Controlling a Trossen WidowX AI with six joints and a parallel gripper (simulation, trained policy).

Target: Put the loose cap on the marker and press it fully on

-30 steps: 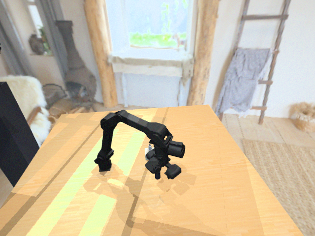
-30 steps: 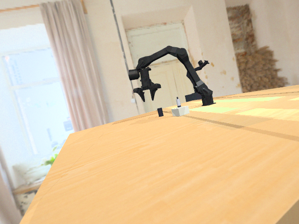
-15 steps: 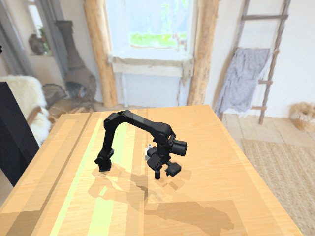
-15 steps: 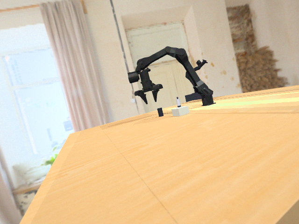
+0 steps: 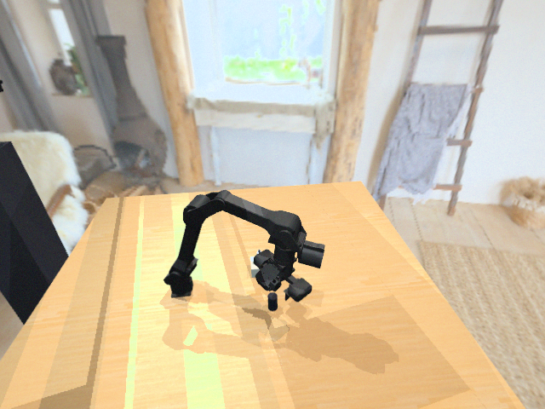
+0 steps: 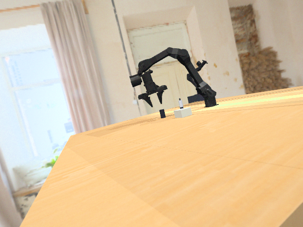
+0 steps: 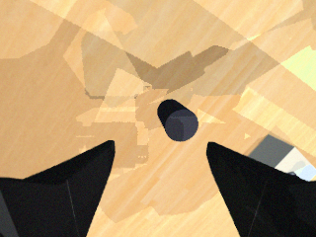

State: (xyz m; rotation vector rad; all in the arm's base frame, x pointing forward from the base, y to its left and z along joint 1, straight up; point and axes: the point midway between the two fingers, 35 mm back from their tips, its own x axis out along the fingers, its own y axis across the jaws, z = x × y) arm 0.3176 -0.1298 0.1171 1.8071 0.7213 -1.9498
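The dark cap lies 6 cm below my gripper tip, 2 cm to the left of it and 2 cm behind it. Also, from my gripper tip: white holder block 18 cm to the left, 6 cm below, 5 cm behind.
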